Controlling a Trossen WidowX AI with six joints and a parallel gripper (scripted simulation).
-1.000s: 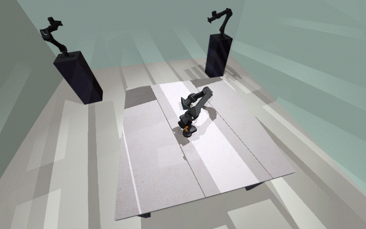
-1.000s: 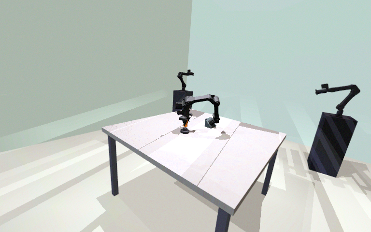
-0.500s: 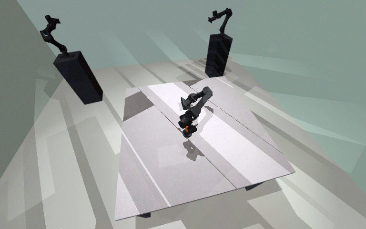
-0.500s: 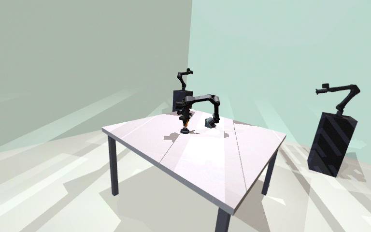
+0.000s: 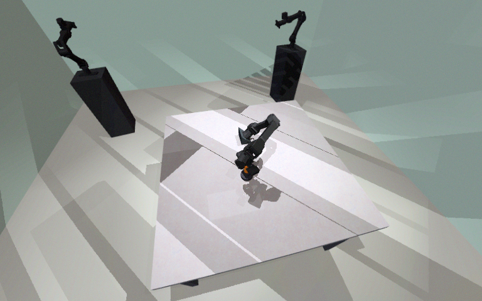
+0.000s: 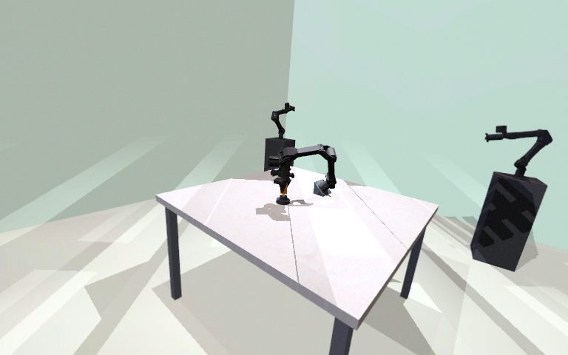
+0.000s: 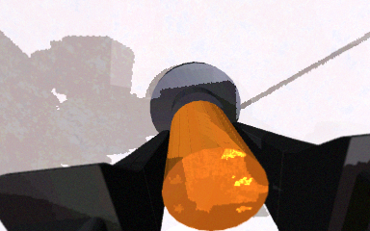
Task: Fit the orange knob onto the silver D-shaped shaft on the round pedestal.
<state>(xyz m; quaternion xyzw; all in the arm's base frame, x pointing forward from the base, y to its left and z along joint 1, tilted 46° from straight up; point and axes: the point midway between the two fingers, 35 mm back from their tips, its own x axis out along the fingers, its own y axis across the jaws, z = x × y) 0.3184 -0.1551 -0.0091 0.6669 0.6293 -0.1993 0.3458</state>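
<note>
The orange knob lies 30 mm above my gripper tip. The rest, counted from my gripper tip: dark round pedestal (40 mm below).
</note>
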